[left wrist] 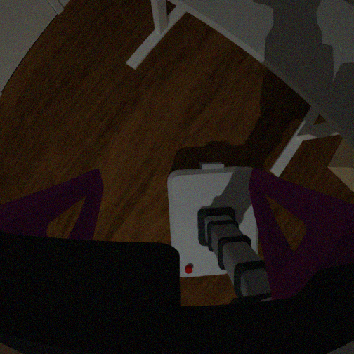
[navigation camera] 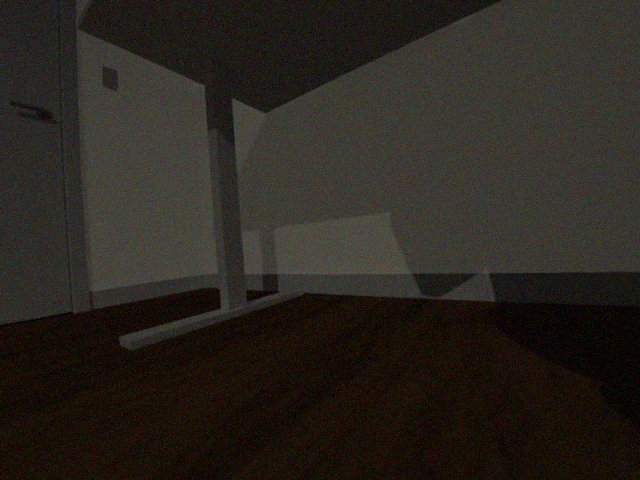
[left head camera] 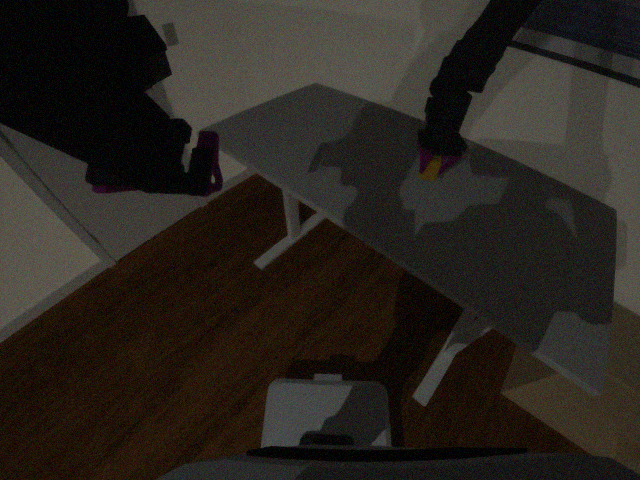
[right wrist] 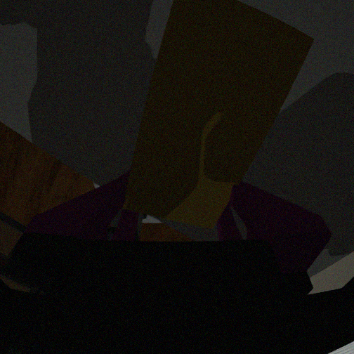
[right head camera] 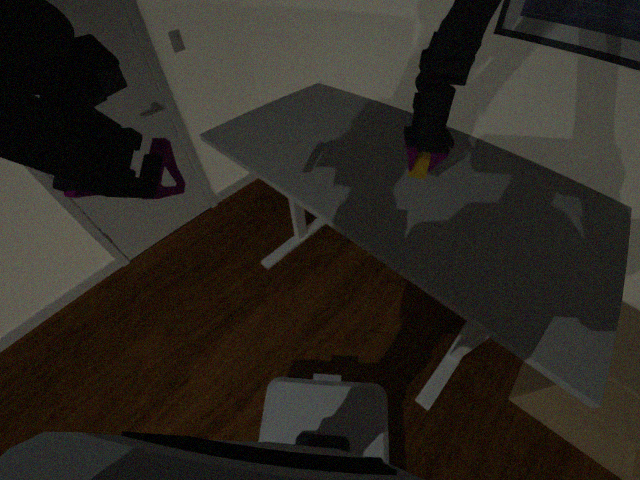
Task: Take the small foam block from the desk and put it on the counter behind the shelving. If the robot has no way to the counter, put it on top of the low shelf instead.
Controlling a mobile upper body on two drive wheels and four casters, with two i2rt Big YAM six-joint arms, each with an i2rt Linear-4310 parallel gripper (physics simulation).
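Frame: origin at the left arm's base, x ahead, y left, z up, level; millimetres.
Seen in the pictures: left gripper, fingertip midpoint: [left head camera: 186,184] [right head camera: 154,187]; right gripper, fingertip midpoint: [left head camera: 429,172] [right head camera: 419,170].
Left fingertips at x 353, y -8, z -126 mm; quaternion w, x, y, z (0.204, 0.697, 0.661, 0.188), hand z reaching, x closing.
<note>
Pixels of each thing's top centre, then the offset from my left fingertips to it. "pt": a spot on its surface instead. Level surfaces: height alone.
- small foam block at its top centre: [right head camera: 423,147] [left head camera: 433,150] 340 mm ahead, 453 mm right, 146 mm down
- grey desk at its surface level: 334 mm down
- tan surface at its surface level: 1205 mm down
- dark-framed panel at a spot on its surface: [left head camera: 594,31] pt 638 mm ahead, 967 mm right, 138 mm up
The small foam block [left head camera: 429,171] [right head camera: 419,167] [right wrist: 215,90] is yellow and box-shaped. My right gripper [left head camera: 433,164] [right head camera: 421,161] [right wrist: 176,175] is shut on its near end, with a magenta finger on each side. They are over the grey desk [left head camera: 491,248] [right head camera: 496,248] [right wrist: 90,85]; the gap beneath the block is hard to judge. My left gripper [left head camera: 159,180] [right head camera: 124,188] [left wrist: 175,176] is open and empty, left of the desk in the head views. The counter, the shelving and the low shelf do not show.
Desk legs [left head camera: 292,217] [right head camera: 298,219] [navigation camera: 227,217] stand on long feet. A grey door [right head camera: 149,227] [navigation camera: 31,206] with a handle is at the left. Walls stand behind the desk. A tan surface [left head camera: 568,413] lies at lower right, and a dark-framed panel [left head camera: 594,31] is at upper right.
</note>
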